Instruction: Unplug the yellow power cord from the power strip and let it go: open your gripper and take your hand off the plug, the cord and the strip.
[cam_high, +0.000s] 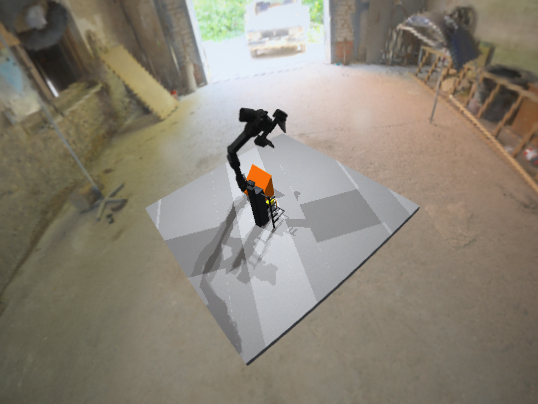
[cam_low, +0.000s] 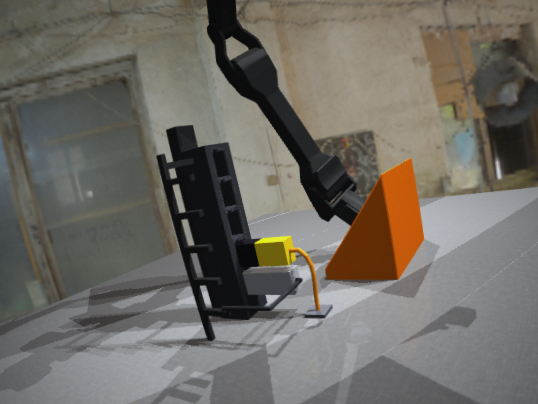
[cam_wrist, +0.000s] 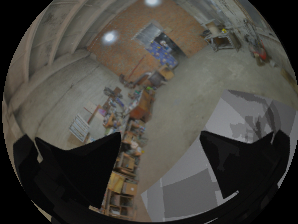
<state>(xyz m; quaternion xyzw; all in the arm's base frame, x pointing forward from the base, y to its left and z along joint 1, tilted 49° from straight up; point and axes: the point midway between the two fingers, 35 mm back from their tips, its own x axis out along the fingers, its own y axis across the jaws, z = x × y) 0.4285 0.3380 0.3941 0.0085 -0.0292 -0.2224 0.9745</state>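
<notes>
Right now the yellow plug is 50 cm below my gripper tip, 17 cm behind it and 1 cm to the left of it.
</notes>
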